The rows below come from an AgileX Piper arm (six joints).
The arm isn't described. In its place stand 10 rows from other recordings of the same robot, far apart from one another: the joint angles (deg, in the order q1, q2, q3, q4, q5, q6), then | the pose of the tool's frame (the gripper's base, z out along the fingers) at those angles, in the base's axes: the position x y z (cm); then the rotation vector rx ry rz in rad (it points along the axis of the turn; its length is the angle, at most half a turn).
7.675, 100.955, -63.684, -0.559, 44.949, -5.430 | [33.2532 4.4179 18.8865 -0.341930 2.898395 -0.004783]
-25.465, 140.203, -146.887, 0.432, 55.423, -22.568 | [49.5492 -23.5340 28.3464 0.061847 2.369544 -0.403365]
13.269, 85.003, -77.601, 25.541, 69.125, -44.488 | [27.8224 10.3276 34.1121 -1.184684 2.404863 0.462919]
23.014, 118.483, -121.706, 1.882, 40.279, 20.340 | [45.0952 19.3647 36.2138 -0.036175 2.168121 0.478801]
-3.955, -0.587, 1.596, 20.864, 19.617, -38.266 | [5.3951 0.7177 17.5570 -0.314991 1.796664 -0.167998]
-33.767, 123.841, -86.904, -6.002, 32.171, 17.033 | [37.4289 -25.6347 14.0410 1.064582 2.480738 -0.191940]
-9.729, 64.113, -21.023, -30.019, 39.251, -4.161 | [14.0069 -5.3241 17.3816 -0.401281 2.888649 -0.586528]
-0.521, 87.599, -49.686, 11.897, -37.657, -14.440 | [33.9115 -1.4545 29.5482 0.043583 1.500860 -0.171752]
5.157, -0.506, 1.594, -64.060, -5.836, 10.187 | [5.5004 1.3319 20.8354 -0.797689 1.257286 -0.623124]
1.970, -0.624, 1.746, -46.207, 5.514, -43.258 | [5.6850 -0.4360 19.7498 -1.182978 1.239619 -1.226788]
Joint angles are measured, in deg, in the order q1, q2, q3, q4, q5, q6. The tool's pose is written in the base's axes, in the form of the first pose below.
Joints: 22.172, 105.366, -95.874, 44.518, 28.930, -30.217
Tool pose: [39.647 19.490 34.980 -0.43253 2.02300 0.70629]
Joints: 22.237, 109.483, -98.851, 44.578, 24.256, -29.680
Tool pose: [41.793 19.922 33.896 -0.36950 1.99096 0.67586]
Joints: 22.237, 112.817, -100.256, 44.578, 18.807, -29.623
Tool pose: [43.578 20.041 32.506 -0.30737 1.95973 0.63000]
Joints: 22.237, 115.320, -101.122, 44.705, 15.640, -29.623
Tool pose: [44.743 20.157 31.214 -0.27124 1.95002 0.60284]
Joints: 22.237, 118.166, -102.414, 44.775, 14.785, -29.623
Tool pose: [45.769 20.480 29.592 -0.26120 1.96716 0.59300]
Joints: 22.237, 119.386, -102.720, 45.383, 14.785, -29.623
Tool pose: [46.128 20.645 28.716 -0.25220 1.98396 0.59956]
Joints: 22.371, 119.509, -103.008, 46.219, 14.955, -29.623
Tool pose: [46.120 20.815 28.782 -0.24392 1.98374 0.61527]
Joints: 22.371, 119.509, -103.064, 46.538, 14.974, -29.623
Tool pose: [46.122 20.828 28.822 -0.23938 1.98320 0.62029]
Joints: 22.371, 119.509, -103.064, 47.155, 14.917, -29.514
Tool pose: [46.125 20.841 28.846 -0.22772 1.98335 0.63012]
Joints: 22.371, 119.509, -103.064, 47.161, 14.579, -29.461
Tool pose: [46.158 20.814 28.878 -0.22313 1.97943 0.62789]
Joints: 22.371, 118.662, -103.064, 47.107, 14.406, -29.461
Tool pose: [45.943 20.703 29.639 -0.22239 1.96216 0.62804]
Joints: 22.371, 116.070, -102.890, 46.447, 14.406, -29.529
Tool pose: [45.163 20.363 31.778 -0.23374 1.91831 0.62414]
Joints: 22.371, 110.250, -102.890, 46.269, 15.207, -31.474
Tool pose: [43.035 19.578 36.610 -0.27623 1.81618 0.61851]
